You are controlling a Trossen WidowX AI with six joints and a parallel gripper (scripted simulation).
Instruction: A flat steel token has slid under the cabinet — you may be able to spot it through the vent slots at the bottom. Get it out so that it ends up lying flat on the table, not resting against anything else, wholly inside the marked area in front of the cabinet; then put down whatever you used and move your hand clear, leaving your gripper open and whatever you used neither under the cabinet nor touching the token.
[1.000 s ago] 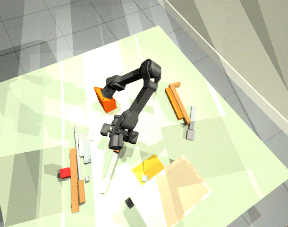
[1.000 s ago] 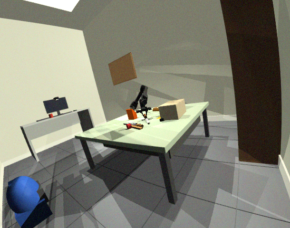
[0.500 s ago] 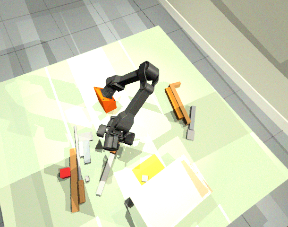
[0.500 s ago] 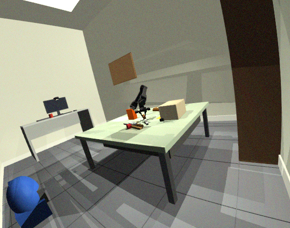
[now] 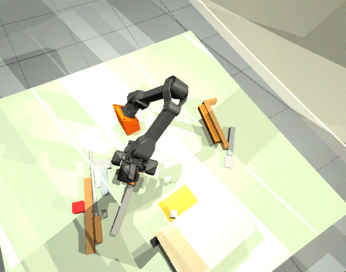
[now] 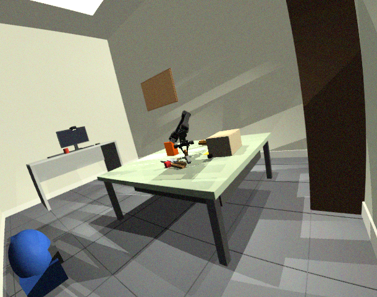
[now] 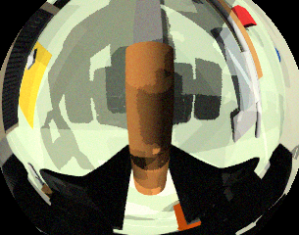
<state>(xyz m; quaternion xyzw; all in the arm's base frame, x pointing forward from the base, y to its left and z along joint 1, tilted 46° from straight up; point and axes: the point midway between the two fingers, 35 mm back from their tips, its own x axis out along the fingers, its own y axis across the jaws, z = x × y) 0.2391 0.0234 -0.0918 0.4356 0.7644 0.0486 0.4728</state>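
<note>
My gripper tip is now 17 cm to the left of the short bar, 3 cm past it and 2 cm above it. From my gripper tip the other things lie so: long wooden stick 24 cm to the right, 10 cm ahead, 2 cm below; small grey cube 19 cm to the right, 13 cm ahead, 2 cm below; steel token 24 cm ahead, 8 cm to the left, 2 cm below.
</note>
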